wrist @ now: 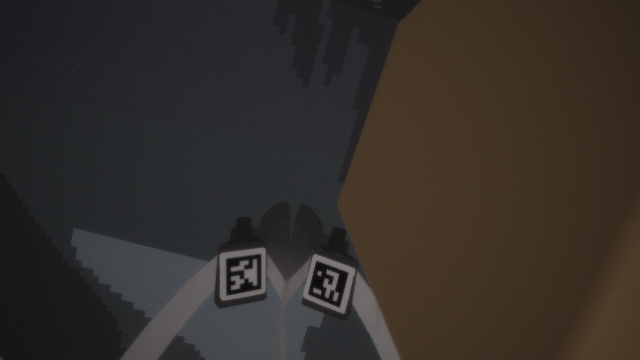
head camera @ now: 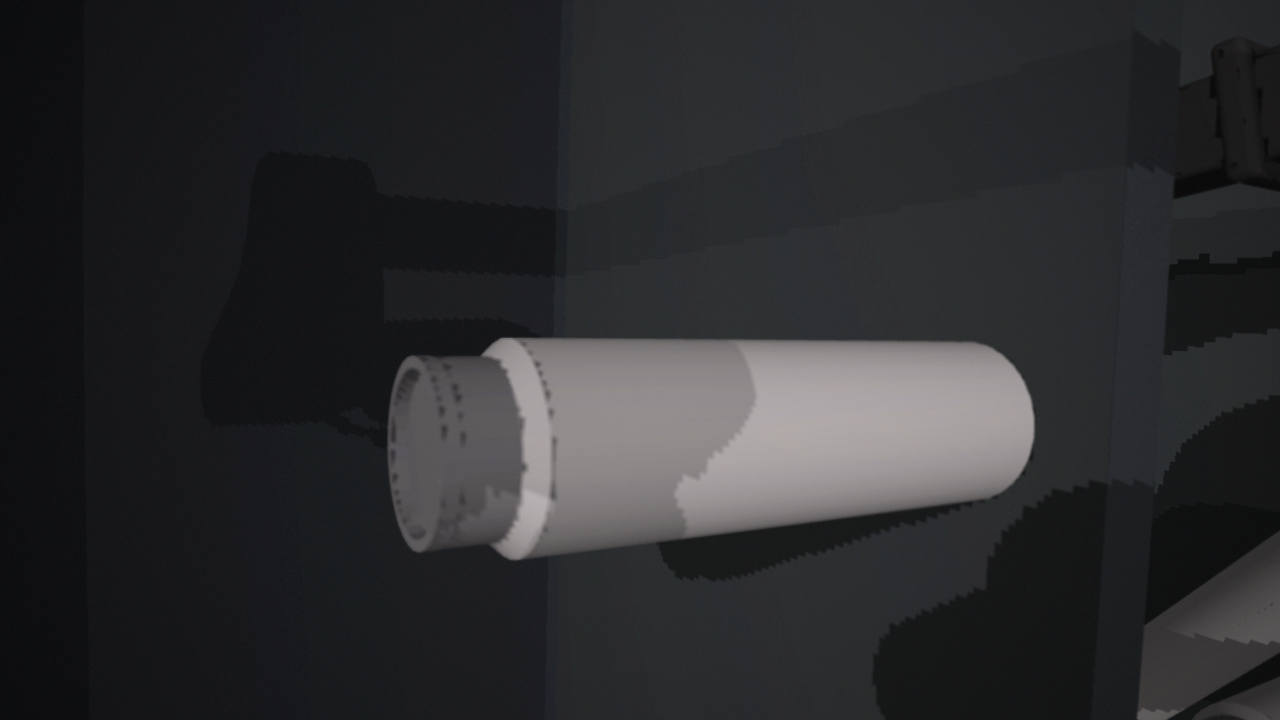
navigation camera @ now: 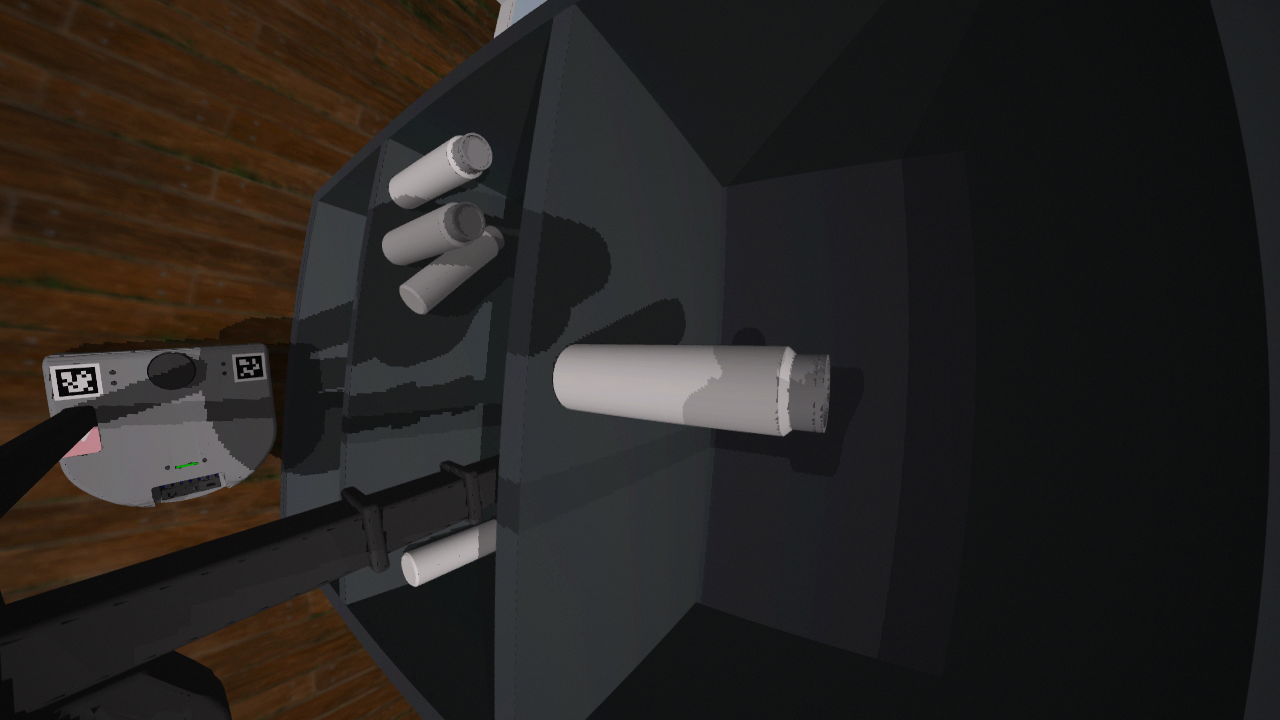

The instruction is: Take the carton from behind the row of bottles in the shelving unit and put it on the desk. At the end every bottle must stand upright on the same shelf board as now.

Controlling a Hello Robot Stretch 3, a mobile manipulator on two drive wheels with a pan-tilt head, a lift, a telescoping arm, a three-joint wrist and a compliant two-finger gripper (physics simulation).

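Places are measured from the robot's base along level axes (x ahead, y left, z up), in millimetres.
Pixels of known places: gripper, between the fingertips: point(wrist: 290, 231); robot's base, origin of its link: point(navigation camera: 173, 369).
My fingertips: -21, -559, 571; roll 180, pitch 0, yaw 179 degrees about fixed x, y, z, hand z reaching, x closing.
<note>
For each thing: its top centre in the pictures, then the offset to it from my fingertips, as dx, dy, dz. "pt": a spot on its surface instead. Level surfaces: height alone.
- brown carton, a spot on its surface: point(wrist: 475, 175) pt -37, -52, +108
- white bottle, centre of its top: point(head camera: 412, 453) point(navigation camera: 826, 393) +29, +261, +655
- third bottle, a spot on its surface: point(navigation camera: 443, 277) pt +178, +179, +28
- wooden floor, height of its surface: dz -571
The brown carton point(wrist: 475, 175) fills the right of the wrist view. My gripper point(wrist: 290, 231) is shut and empty just left of its near corner; the right finger overlaps the carton's edge in the picture. The upper board hides gripper and carton from the navigation camera. One white bottle point(head camera: 760, 438) point(navigation camera: 662, 385) stands upright on the upper board. On the board below, two bottles point(navigation camera: 434, 174) point(navigation camera: 425, 237) stand side by side; a third bottle point(navigation camera: 443, 277) beside them slants more and seems to lean. Another bottle point(navigation camera: 447, 553) is partly hidden by my arm and the board.
The dark shelving unit point(head camera: 1129, 358) point(navigation camera: 508, 608) shows sideways in the head and navigation views. My arm point(navigation camera: 223, 553) point(head camera: 1239, 107) reaches into the lower compartment under the upper board. My base point(navigation camera: 161, 420) stands on the wooden floor point(navigation camera: 134, 223) before it. The desk cannot be made out.
</note>
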